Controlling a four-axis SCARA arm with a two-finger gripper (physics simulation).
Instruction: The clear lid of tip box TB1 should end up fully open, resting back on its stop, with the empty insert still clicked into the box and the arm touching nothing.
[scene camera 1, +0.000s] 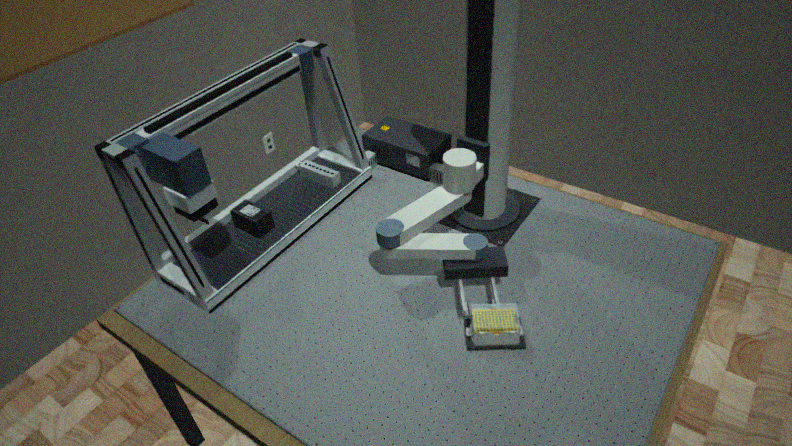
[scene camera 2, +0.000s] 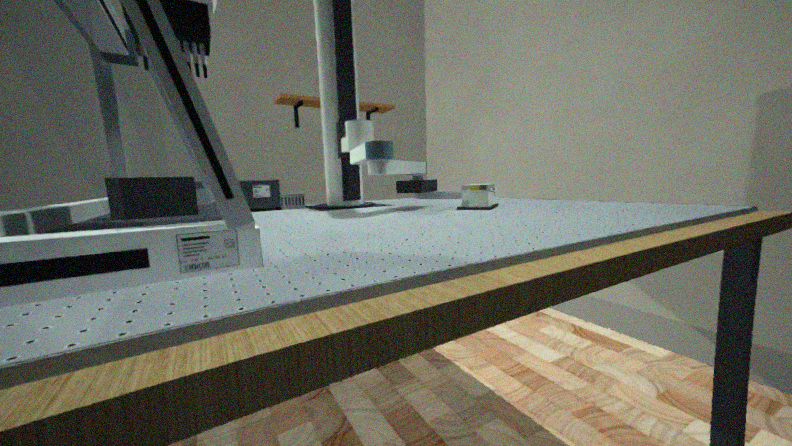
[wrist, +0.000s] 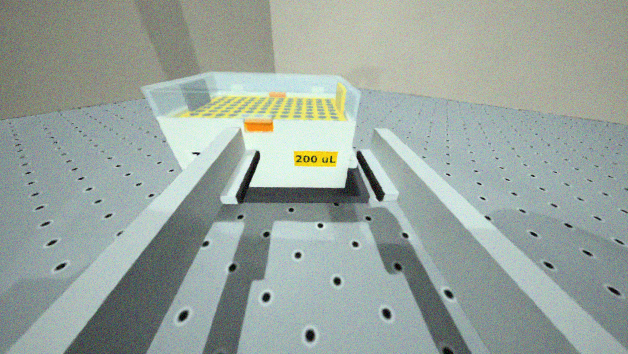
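Note:
Gripper (scene camera 1: 481, 312), (scene camera 2: 464, 194) and (wrist: 309, 142): visible. A clear lid (scene camera 1: 489, 318) and (wrist: 246, 97) is visible too, as is a dark control box (scene camera 1: 402, 137).

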